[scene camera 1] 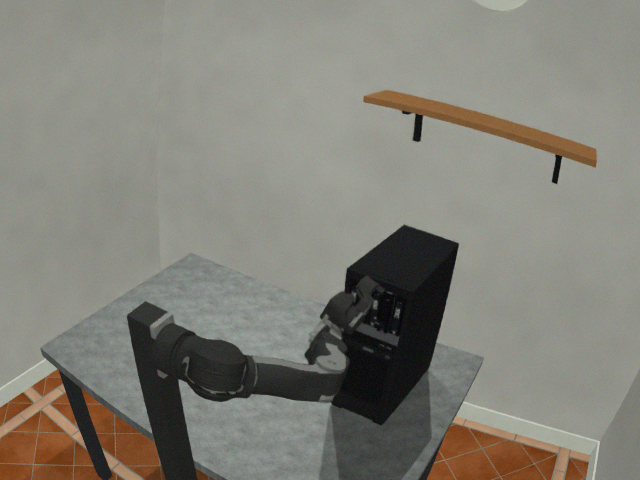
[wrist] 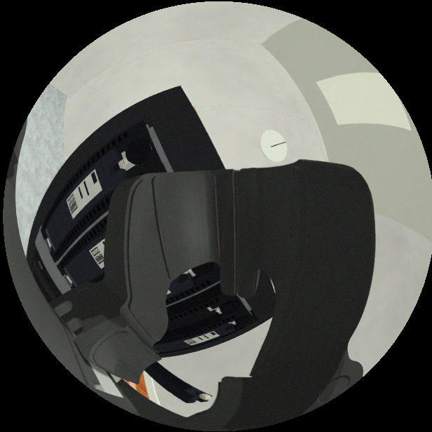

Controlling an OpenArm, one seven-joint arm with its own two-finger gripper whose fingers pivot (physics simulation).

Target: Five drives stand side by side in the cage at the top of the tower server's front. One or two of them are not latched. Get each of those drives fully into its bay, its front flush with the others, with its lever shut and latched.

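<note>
The black tower server (scene camera 1: 428,310) (wrist: 182,117) stands upright with its drive cage facing the arm. My gripper (scene camera 1: 376,287) (wrist: 244,235) is shut and empty, its fingertips close in front of the cage's upper part, covering the middle drives partly. In the wrist view, two labelled drives at the left, the first drive (wrist: 62,217) and the second drive (wrist: 82,267), have shut levers. The fourth drive (scene camera 1: 385,310) shows a dark front without a label. Its dark blue lever (wrist: 175,382) stands swung out below the fingers. The fifth drive (scene camera 1: 397,315) (wrist: 201,339) shows its label. Exact flushness cannot be told.
The tower stands on the grey table (scene camera 1: 248,310), near its right side. The arm's post (scene camera 1: 162,403) rises at the table's near edge, and the forearm (scene camera 1: 294,379) reaches across in front of the tower. A wooden shelf (scene camera 1: 480,124) hangs on the wall above and behind.
</note>
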